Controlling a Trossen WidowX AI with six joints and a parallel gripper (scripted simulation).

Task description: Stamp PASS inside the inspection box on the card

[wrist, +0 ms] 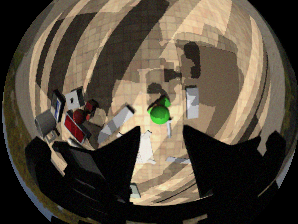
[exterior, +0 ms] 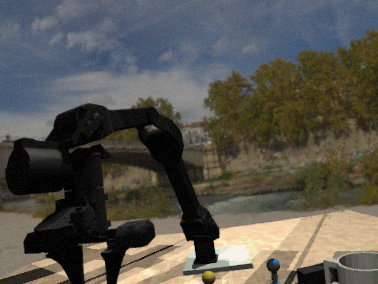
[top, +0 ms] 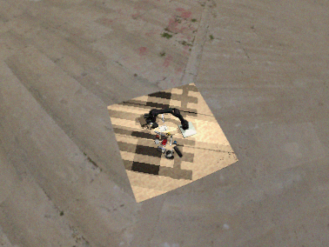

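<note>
Now: the green-topped stamp 70 mm below my gripper tip. The rest, counted from my gripper tip: red-topped stamp: 150 mm to the left, 70 mm below, 20 mm behind; grey flat bar: 100 mm to the left, 90 mm below, 60 mm behind; pale sheet: 120 mm behind, 100 mm below, 40 mm to the left.
</note>
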